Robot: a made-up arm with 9 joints. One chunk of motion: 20 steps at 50 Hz.
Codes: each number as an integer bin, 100 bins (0 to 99) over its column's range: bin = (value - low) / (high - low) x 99, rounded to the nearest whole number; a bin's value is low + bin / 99 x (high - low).
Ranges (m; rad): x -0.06..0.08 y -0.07..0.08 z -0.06..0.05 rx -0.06..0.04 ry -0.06..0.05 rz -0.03..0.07
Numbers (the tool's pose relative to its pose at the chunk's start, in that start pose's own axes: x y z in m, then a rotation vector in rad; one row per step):
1: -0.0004 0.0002 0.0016 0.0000 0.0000 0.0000
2: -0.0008 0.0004 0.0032 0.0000 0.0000 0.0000
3: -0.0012 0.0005 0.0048 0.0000 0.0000 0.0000
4: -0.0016 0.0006 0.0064 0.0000 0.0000 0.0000
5: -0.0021 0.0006 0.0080 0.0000 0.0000 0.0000
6: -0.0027 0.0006 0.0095 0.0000 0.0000 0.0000
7: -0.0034 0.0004 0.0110 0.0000 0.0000 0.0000
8: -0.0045 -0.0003 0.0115 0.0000 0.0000 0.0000
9: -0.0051 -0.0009 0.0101 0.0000 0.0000 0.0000
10: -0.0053 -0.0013 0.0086 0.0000 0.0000 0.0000
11: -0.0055 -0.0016 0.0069 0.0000 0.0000 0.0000
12: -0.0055 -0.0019 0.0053 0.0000 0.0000 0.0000
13: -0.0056 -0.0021 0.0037 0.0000 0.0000 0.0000
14: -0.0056 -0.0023 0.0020 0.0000 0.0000 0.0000
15: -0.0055 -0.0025 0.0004 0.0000 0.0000 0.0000
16: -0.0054 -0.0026 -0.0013 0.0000 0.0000 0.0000
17: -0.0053 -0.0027 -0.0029 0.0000 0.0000 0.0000
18: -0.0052 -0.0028 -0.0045 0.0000 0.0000 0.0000
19: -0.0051 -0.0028 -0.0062 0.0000 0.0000 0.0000
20: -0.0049 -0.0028 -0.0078 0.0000 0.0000 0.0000
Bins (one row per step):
1: 42 46 55 59 54 30
2: 42 46 57 59 54 30
3: 42 47 58 59 54 30
4: 41 47 60 59 54 30
5: 41 47 61 59 54 30
6: 41 47 63 59 54 30
7: 40 46 64 59 54 30
8: 39 46 64 59 54 30
9: 39 46 63 59 54 30
10: 39 45 62 59 54 30
11: 39 45 60 59 54 30
12: 39 45 59 59 54 30
13: 38 45 57 59 54 30
14: 38 45 56 59 54 30
15: 39 45 54 59 54 30
16: 39 44 53 59 54 30
17: 39 44 51 59 54 30
18: 39 44 50 59 54 30
19: 39 44 48 59 54 30
20: 39 44 47 59 54 30

